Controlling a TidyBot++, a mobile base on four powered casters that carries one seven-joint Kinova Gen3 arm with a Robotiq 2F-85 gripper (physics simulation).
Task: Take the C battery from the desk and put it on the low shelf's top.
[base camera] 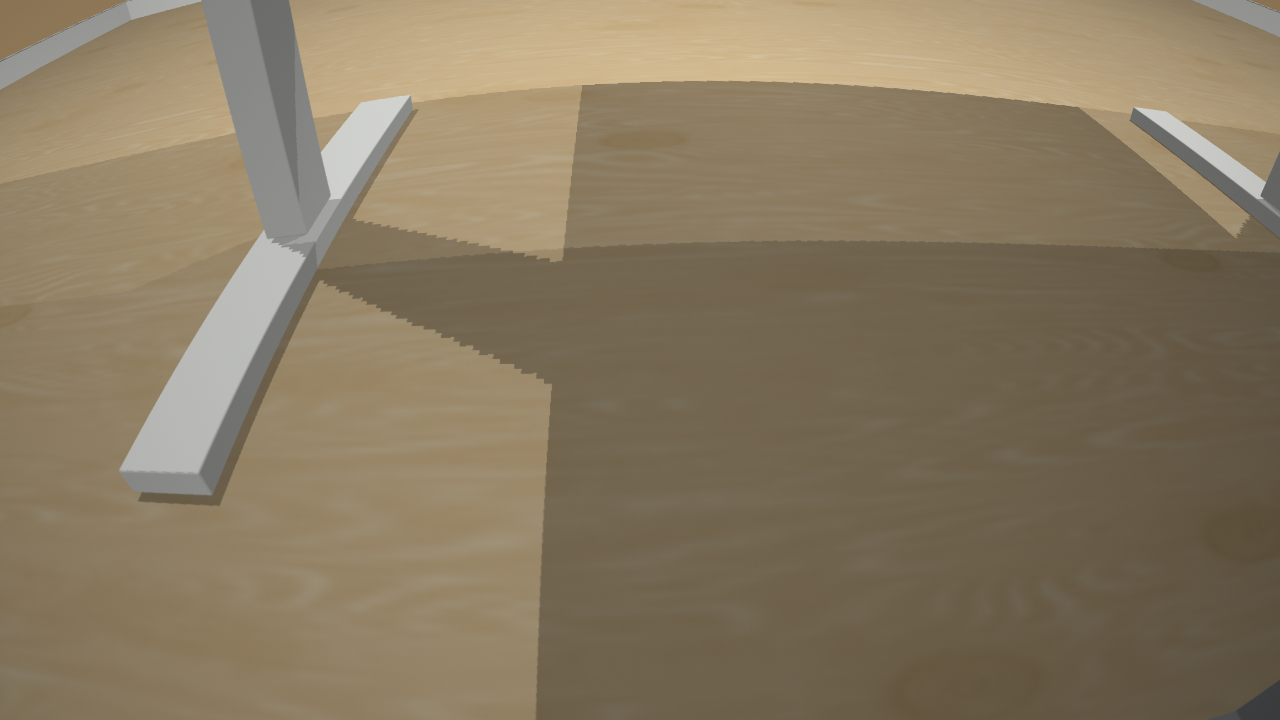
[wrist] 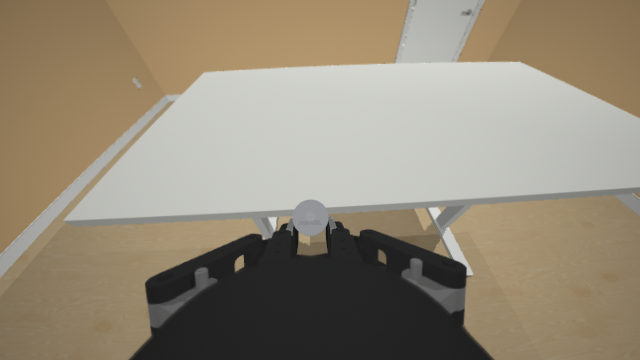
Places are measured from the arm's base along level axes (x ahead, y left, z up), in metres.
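Where they show: gripper, fingertip midpoint: (wrist: 312,227).
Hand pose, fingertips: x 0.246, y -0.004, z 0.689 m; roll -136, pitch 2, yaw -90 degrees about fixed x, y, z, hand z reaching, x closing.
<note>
After its pixels a point has its place.
In the wrist view the C battery (wrist: 310,217) @(x 0.234, y -0.004, z 0.729 m) shows its round, pale grey end, held between the fingertips. My gripper (wrist: 312,227) @(x 0.246, y -0.004, z 0.689 m) is shut on it. The white desk (wrist: 360,135) @(x 0.565, y -0.133, z 0.553 m) lies beyond the gripper, and the battery overlaps its near edge in the picture. In the base camera view a leg and foot of the desk (base camera: 214,358) @(x 0.505, y 0.345, z -0.372 m) stand at the left, and part of another foot shows at the right edge. The gripper and battery do not show in the base camera view. The low shelf does not show in either view.
The wooden floor (base camera: 402,537) @(x 0.353, y 0.148, z -0.397 m) (wrist: 100,300) @(x 0.362, y 1.343, z -0.397 m) carries a broad shadow in the base camera view. Tan walls (wrist: 275,35) @(x 2.998, y 0.403, z 0.337 m) stand behind the desk, with a white door (wrist: 435,35) @(x 2.978, y -1.640, z 0.293 m) at the upper right. A white baseboard (wrist: 90,172) @(x 1.439, y 2.186, z -0.344 m) runs along the left wall.
</note>
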